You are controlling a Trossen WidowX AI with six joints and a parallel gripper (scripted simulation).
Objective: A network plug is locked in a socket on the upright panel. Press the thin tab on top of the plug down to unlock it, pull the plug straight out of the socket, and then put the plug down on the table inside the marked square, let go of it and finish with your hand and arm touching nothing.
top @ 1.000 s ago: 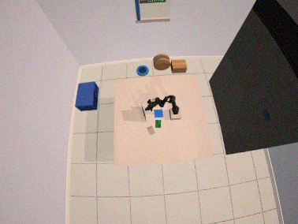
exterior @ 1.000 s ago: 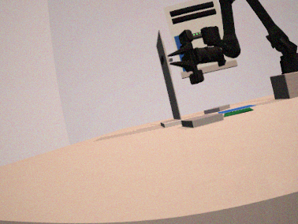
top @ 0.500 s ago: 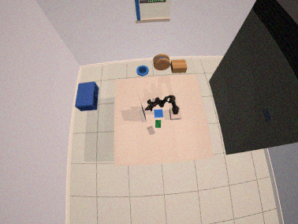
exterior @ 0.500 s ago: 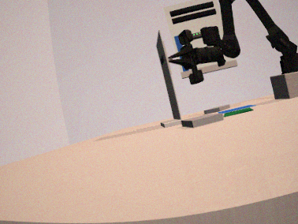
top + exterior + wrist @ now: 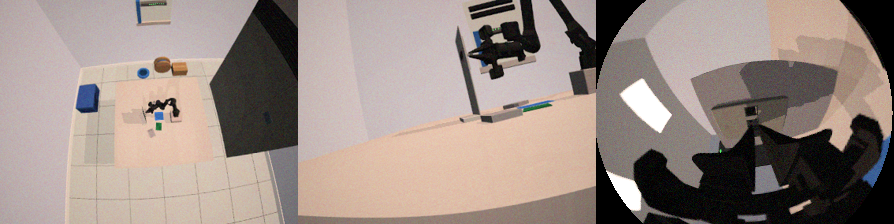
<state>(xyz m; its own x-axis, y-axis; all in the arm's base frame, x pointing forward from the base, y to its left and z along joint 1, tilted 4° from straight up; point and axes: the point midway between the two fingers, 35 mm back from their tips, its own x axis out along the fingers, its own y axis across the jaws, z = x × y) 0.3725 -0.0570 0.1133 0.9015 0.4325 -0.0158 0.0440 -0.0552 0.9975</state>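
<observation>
The blue square mark lies 21 cm below my gripper tip, 18 cm behind it and 1 cm to the right of it. The rest, counted from my gripper tip: upright grey panel 8 cm below, 3 cm ahead; then green patch 21 cm below, 15 cm behind, 14 cm to the left; then network plug 1 cm ahead.
</observation>
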